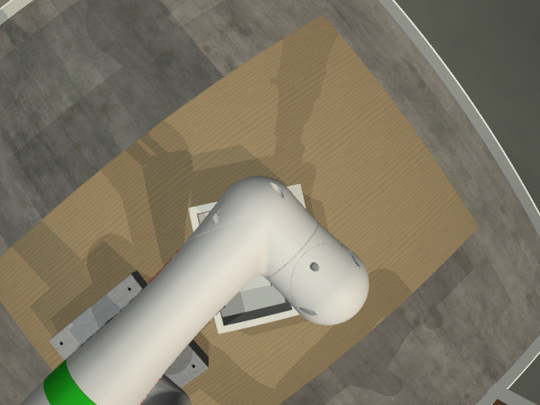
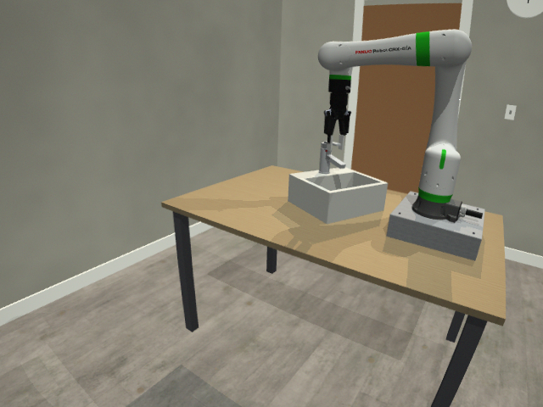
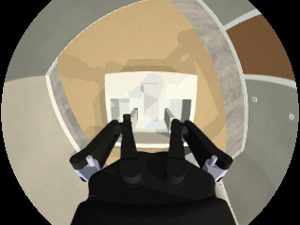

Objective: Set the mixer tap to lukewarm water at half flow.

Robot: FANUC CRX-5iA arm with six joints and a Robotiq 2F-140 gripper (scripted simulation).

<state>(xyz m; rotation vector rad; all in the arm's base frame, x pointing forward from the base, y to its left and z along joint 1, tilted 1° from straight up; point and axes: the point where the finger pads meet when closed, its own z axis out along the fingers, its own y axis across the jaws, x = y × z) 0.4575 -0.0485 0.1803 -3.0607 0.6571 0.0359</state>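
My hand is 2 cm short of the lever, 1 cm to the left of it and 1 cm above it. The rest, counted from my hand: white basin (24 cm below, 5 cm behind, 2 cm to the left); then mixer tap (5 cm below, 4 cm ahead, 2 cm to the right).
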